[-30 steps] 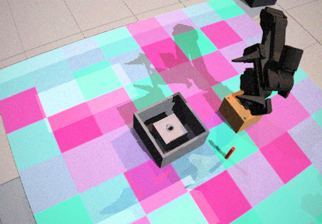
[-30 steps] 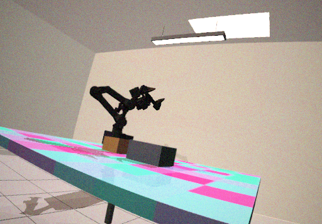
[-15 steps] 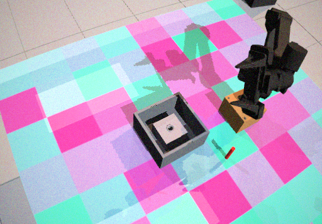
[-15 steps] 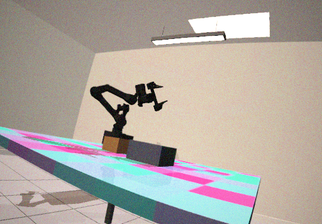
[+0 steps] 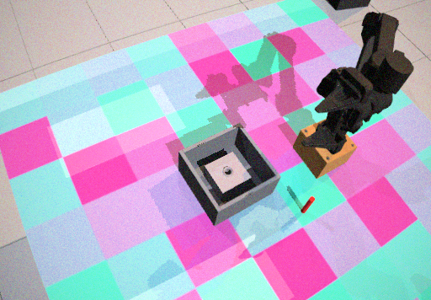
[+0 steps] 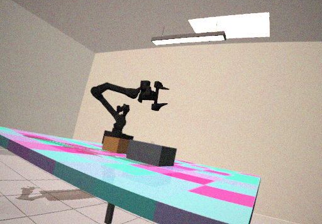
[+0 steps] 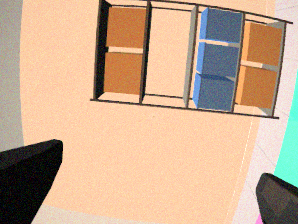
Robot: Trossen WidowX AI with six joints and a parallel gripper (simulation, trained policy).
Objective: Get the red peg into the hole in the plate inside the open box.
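Right now my gripper tip is 11 cm past the red peg, 3 cm to the right of it and 36 cm above it. The rest, counted from my gripper tip: box 6 cm ahead, 12 cm to the right, 38 cm below.
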